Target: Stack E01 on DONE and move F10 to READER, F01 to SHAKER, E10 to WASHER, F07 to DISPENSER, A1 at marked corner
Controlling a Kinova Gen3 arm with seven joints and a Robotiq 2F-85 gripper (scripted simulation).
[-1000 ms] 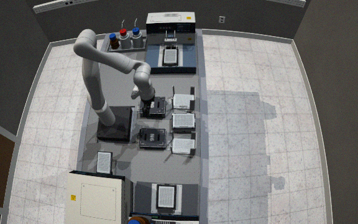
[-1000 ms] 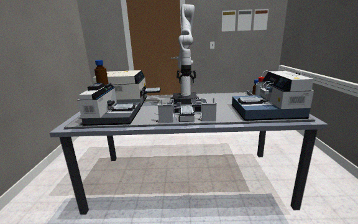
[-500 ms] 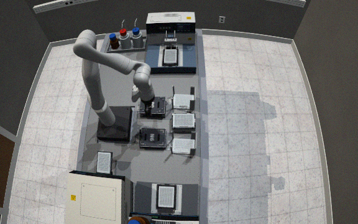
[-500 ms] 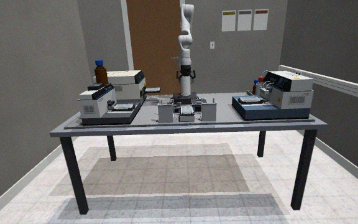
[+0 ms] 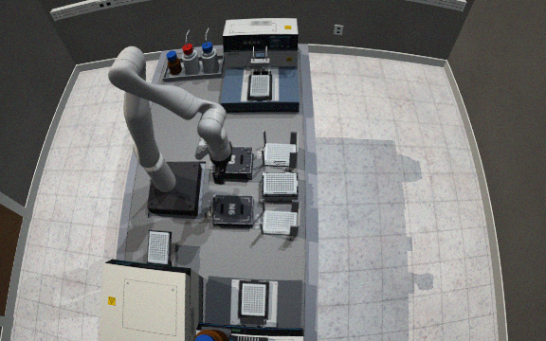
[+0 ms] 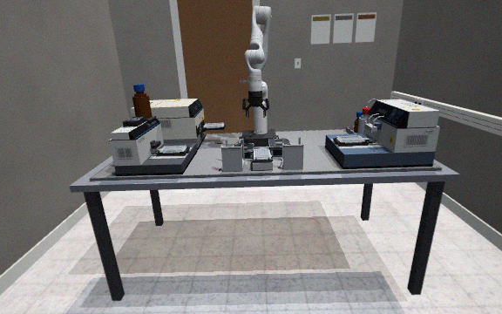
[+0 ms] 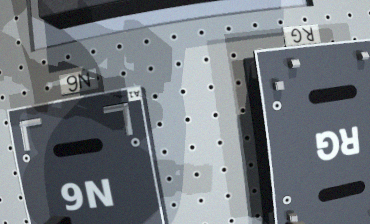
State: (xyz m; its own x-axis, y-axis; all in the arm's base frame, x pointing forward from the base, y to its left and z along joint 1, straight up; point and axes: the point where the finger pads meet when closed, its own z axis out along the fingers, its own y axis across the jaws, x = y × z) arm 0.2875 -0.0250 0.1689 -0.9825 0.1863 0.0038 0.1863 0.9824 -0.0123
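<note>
The dark pull-out tray lies 270 mm behind my hand, 280 mm to the right of it and 120 mm below it. Round my hand: washer nest 100 mm ahead, 500 mm to the left, 130 mm below; regrip nest 130 mm to the left, 160 mm below.
</note>
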